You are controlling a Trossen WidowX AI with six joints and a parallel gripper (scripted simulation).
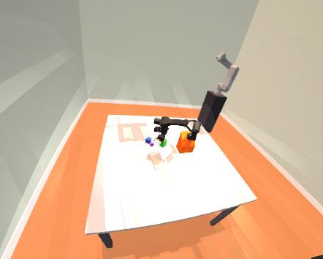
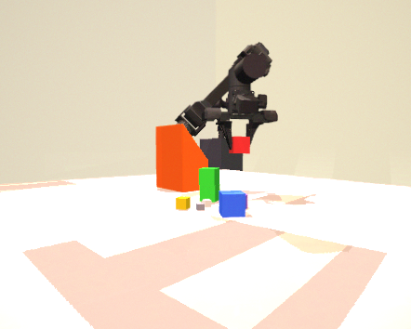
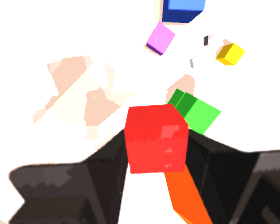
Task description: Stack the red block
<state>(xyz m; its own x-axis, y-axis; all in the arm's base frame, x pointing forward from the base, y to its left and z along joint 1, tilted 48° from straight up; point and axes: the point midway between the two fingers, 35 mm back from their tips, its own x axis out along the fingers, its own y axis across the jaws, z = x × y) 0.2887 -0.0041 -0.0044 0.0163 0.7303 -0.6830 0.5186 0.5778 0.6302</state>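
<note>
My gripper tip is now 20 mm past the small yellow cube, 160 mm to the left of it and 120 mm above it. The rest, counted from my gripper tip: purple cube: 70 mm ahead, 70 mm to the right, 110 mm below; then red block: 10 mm above; then blue cube: 90 mm ahead, 130 mm to the right, 110 mm below.
</note>
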